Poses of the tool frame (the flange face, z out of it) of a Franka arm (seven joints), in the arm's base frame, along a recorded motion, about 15 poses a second.
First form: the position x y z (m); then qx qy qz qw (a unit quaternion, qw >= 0).
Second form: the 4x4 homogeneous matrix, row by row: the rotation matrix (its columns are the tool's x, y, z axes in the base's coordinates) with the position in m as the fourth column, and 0 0 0 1 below. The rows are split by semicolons. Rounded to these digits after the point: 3 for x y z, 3 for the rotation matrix.
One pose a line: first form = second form
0.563 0.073 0.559 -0.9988 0.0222 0.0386 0.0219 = 0.996 -0.046 -0.076 0.563; -0.043 -0.998 0.045 0.073; -0.078 -0.042 -0.996 0.559; 0 0 0 1
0.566 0.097 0.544 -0.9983 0.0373 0.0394 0.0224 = 0.994 -0.076 -0.077 0.566; -0.073 -0.996 0.048 0.097; -0.080 -0.042 -0.996 0.544; 0 0 0 1
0.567 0.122 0.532 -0.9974 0.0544 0.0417 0.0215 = 0.991 -0.110 -0.081 0.567; -0.107 -0.993 0.047 0.122; -0.086 -0.038 -0.996 0.532; 0 0 0 1
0.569 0.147 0.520 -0.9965 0.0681 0.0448 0.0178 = 0.987 -0.137 -0.087 0.569; -0.134 -0.990 0.042 0.147; -0.092 -0.029 -0.995 0.520; 0 0 0 1
